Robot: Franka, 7 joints.
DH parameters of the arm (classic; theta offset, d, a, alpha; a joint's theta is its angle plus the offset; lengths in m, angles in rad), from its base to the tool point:
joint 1: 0 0.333 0 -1.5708
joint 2: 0 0 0 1.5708
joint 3: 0 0.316 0.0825 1.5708
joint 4: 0 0 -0.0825 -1.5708
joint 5: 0 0.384 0 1.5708
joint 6: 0 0 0.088 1.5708
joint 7: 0 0.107 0 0
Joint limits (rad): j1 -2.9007..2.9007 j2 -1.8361..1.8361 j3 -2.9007..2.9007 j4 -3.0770..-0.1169 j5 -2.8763..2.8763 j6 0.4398..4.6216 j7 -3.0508..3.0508
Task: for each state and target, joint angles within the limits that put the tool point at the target. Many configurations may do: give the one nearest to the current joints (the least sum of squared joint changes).
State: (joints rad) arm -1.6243 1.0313 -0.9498 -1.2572 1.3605 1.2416 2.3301
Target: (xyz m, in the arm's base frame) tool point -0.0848 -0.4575 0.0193
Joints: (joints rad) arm -1.3620 1.1418 -0.6251 -1.7858 1.1847 1.0025 2.3301
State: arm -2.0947 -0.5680 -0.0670 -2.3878 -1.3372 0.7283 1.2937
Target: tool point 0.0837 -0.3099 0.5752
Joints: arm -1.5916 -0.4643 0.5735 -2.3777 -1.2911 0.7907 1.2937
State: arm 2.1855 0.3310 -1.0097 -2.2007 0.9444 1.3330 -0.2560
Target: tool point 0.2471 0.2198 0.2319
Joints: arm 1.8779 0.3822 -1.3384 -2.5143 0.7679 1.2763 -0.2560
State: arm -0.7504 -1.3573 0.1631 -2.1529 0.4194 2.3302 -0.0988
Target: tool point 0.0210 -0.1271 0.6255
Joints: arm -0.9912 -1.6978 -0.2501 -2.7943 0.3002 2.0066 -0.0988
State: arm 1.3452 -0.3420 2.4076 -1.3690 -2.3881 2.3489 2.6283
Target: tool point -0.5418 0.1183 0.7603
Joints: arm 0.9228 0.2947 2.1781 -1.6845 -2.3841 2.4274 2.6283
